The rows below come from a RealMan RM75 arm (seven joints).
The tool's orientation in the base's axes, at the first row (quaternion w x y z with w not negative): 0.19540 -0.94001 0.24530 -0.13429
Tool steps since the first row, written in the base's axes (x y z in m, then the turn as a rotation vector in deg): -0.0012 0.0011 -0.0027 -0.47 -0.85 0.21; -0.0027 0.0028 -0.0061 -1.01 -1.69 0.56; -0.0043 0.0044 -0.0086 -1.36 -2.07 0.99; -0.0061 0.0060 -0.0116 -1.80 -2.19 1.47; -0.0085 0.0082 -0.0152 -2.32 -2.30 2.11; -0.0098 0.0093 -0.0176 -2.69 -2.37 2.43; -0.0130 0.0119 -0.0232 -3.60 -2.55 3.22; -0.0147 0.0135 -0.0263 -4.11 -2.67 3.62; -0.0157 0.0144 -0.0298 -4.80 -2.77 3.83; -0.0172 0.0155 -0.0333 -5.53 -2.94 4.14; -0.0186 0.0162 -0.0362 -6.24 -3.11 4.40; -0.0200 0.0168 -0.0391 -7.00 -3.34 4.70
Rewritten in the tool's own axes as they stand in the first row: -0.0020 0.0008 0.0023 0.07 0.78 -0.61; -0.0047 0.0015 0.0053 0.10 1.53 -1.36; -0.0072 0.0019 0.0075 0.07 1.79 -1.98; -0.0100 0.0027 0.0100 -0.16 1.86 -2.59; -0.0138 0.0035 0.0130 -0.45 1.88 -3.37; -0.0158 0.0042 0.0150 -0.67 1.95 -3.81; -0.0207 0.0058 0.0197 -1.22 2.12 -4.88; -0.0235 0.0066 0.0223 -1.53 2.26 -5.45; -0.0253 0.0078 0.0253 -2.03 2.53 -5.91; -0.0277 0.0090 0.0282 -2.51 2.83 -6.49; -0.0297 0.0103 0.0305 -2.98 3.14 -7.02; -0.0316 0.0116 0.0328 -3.45 3.51 -7.62
